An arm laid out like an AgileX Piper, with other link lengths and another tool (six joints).
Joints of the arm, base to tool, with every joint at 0 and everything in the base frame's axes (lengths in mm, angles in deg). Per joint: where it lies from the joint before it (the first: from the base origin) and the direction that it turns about. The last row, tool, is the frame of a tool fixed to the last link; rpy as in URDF.
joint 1: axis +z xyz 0 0 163.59
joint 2: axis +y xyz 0 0 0
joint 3: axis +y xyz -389.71 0 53.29
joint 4: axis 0.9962 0 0.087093 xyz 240.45 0 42.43
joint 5: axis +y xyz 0 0 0
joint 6: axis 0.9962 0 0.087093 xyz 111.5 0 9.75
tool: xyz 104.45 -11 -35.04 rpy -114.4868 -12.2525 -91.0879
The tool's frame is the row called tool.
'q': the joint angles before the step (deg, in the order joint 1, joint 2, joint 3, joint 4, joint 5, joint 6). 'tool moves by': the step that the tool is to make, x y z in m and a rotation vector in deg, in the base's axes. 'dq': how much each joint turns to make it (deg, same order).
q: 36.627 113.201 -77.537 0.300 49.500 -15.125
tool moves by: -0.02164 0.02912 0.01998 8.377 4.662 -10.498
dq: 0.000 -1.779 -1.906 9.439 1.995 6.219
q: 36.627 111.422 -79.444 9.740 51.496 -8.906
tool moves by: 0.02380 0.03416 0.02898 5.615 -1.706 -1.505
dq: 0.043 1.764 -9.873 3.265 3.305 0.916
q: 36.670 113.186 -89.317 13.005 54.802 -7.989
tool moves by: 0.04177 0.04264 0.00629 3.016 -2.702 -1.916
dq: 0.852 6.673 -13.776 -0.602 2.509 3.726
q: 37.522 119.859 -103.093 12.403 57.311 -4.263
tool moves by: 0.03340 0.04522 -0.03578 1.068 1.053 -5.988
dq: 1.492 10.062 -12.494 -1.848 1.135 8.804
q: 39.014 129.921 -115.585 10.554 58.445 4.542
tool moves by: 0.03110 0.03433 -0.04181 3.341 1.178 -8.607
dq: 0.145 8.599 -9.029 -0.346 -2.218 9.315
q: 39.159 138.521 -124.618 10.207 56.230 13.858
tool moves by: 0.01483 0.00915 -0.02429 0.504 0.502 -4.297
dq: -0.107 4.150 -4.053 -1.338 -0.692 4.794
